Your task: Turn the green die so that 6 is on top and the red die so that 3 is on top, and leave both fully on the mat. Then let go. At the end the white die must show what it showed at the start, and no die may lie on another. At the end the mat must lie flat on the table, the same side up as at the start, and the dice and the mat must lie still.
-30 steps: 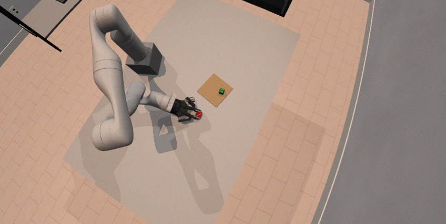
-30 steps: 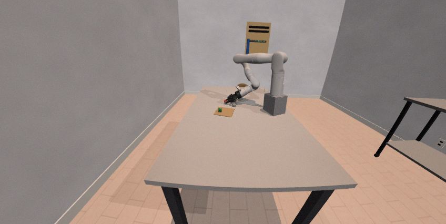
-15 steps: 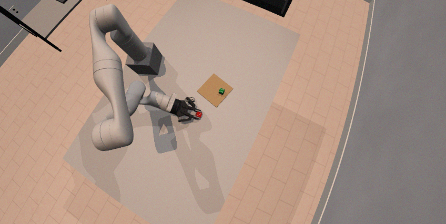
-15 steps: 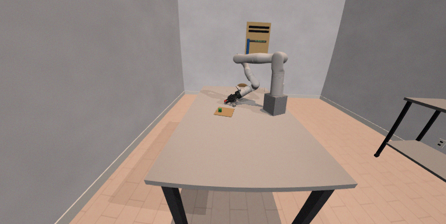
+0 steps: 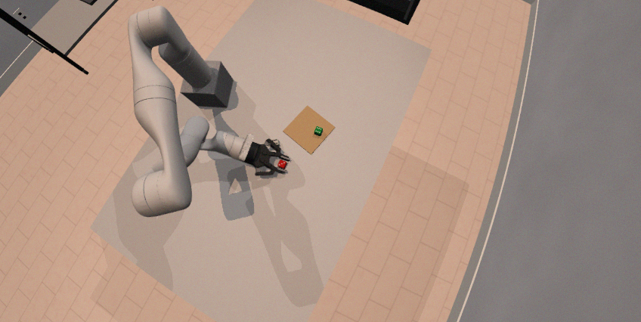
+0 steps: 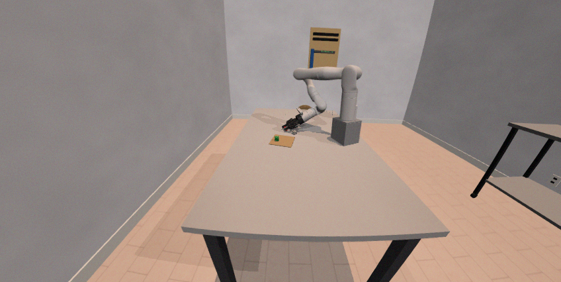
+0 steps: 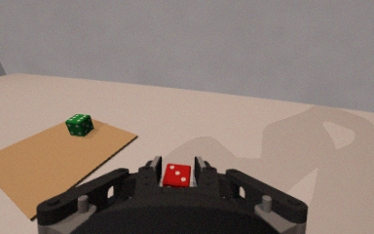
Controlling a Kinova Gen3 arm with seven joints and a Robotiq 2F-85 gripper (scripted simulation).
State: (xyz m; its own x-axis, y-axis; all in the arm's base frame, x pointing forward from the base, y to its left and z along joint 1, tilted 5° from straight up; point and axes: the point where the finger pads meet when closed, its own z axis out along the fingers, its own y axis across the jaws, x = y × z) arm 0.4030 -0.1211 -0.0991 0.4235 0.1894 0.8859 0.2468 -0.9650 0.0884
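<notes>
The red die is 10 mm below my hand. Round my hand: white die: 70 mm behind, 60 mm to the left, 10 mm below; then green die: 50 mm ahead, 170 mm to the left, 10 mm below; then tan mat: 10 mm ahead, 170 mm to the left, 20 mm below.
</notes>
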